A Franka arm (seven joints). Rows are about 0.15 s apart.
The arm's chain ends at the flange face. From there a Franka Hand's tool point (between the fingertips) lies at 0.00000 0.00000 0.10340 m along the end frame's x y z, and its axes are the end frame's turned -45 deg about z.
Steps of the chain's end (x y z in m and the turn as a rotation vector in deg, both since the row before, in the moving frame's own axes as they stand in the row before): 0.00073, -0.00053, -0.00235, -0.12, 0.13, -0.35; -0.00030, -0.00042, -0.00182, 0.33, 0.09, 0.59; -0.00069, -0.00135, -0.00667, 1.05, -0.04, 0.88; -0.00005, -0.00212, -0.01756, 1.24, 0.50, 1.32; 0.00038, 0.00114, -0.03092, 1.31, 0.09, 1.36; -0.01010, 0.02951, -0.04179, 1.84, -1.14, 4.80
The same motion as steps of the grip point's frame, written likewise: 0.00090, 0.00046, -0.00235, -0.18, 0.01, -0.35; 0.00062, -0.00081, -0.00182, 0.17, 0.30, 0.59; 0.00177, -0.00282, -0.00669, 0.77, 0.71, 0.88; 0.00369, -0.00245, -0.01759, 0.52, 1.23, 1.32; 0.00127, -0.00046, -0.03095, 0.86, 0.99, 1.36; -0.02696, 0.00996, -0.04186, 2.11, 0.49, 4.80
